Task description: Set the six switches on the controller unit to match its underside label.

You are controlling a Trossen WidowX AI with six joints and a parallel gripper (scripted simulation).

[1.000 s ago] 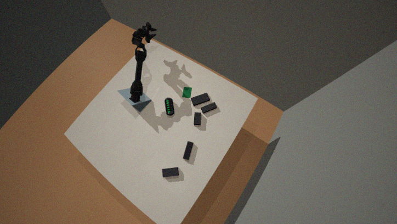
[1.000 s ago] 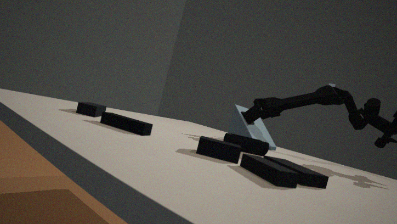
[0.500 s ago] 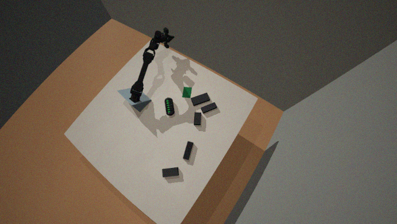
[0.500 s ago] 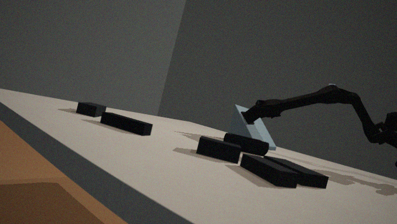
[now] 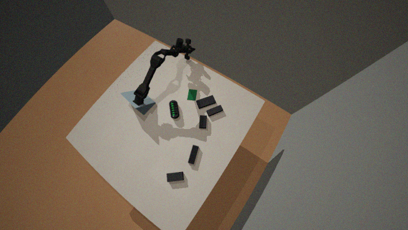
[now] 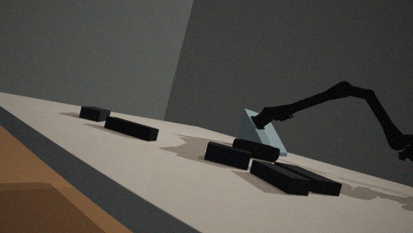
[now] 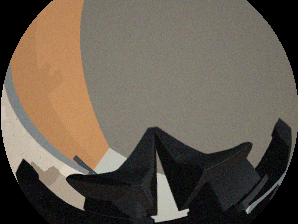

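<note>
My gripper tip is 390 mm to the left of the green card, 250 mm short of it and 70 mm above it. Also, from my gripper tip: module: 550 mm to the right, 470 mm ahead, 50 mm below.
</note>
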